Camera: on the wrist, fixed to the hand. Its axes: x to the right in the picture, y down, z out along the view.
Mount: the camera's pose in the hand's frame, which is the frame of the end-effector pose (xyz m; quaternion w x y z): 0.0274 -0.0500 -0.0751 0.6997 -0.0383 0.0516 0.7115
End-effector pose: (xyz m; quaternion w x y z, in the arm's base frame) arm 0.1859 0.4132 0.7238 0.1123 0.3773 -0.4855 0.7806
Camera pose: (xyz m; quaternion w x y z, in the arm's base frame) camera 0.1580 0.4964 0.7583 0.4373 0.1260 0.6323 -0.6270
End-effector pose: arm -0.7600 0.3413 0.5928 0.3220 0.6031 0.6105 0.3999
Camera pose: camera -0.8515 0.3634 0.5869 0.0676 -0.8234 0.0006 -0.5634
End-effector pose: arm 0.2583 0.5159 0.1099 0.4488 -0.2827 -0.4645 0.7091
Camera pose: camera 0.3264 0.5792 0.1253 0.1774 0.5821 0.1279 -0.7832
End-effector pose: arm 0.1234 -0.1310 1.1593 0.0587 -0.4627 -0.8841 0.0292
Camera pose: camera 0.0770 -0.1372 1.2412 0.0482 -0.9566 -0.2875 0.0045
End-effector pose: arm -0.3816 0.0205 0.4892 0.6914 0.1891 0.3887 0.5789
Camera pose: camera -0.4050 0.0194 0.3979 0.0591 0.3525 0.1509 0.9217
